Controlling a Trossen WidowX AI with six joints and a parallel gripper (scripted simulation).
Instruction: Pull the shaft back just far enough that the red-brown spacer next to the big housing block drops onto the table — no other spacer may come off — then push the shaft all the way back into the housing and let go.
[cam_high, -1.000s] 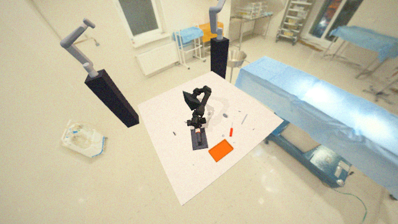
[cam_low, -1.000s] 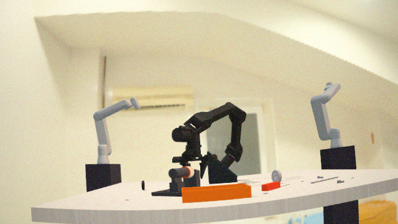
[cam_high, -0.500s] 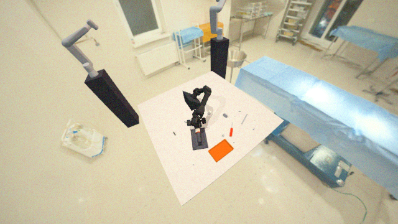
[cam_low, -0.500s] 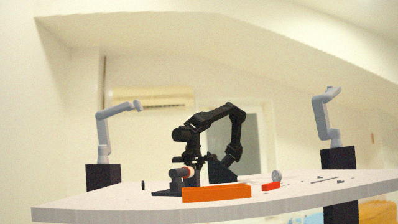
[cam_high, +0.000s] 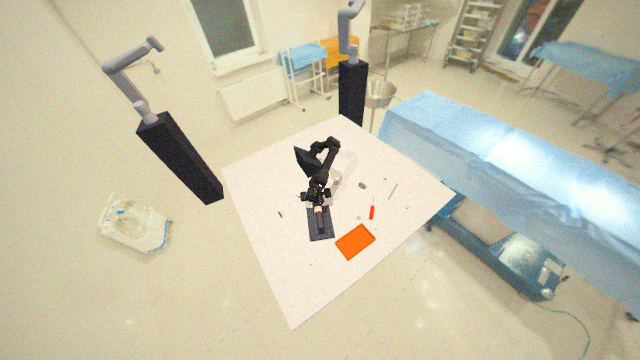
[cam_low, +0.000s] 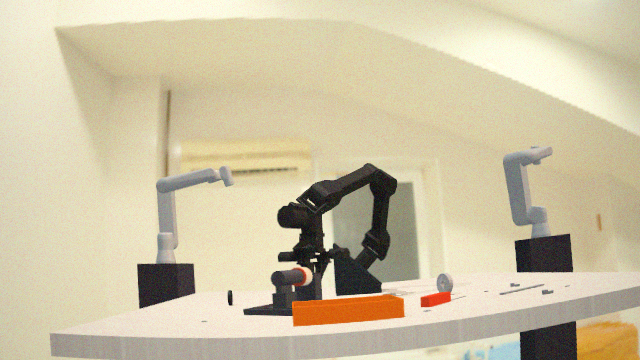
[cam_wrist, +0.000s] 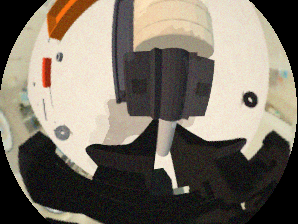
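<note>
Now: gripper tip 8 cm short of the grey shaft, 2 cm to the left of it and 3 cm below it. Round my gripper tip: round grey disc 1 cm ahead, 34 cm to the left, 2 cm below; red-brown spacer 10 cm ahead, 3 cm to the right, 3 cm above; small black ring 4 cm behind, 25 cm to the right, 2 cm below.
</note>
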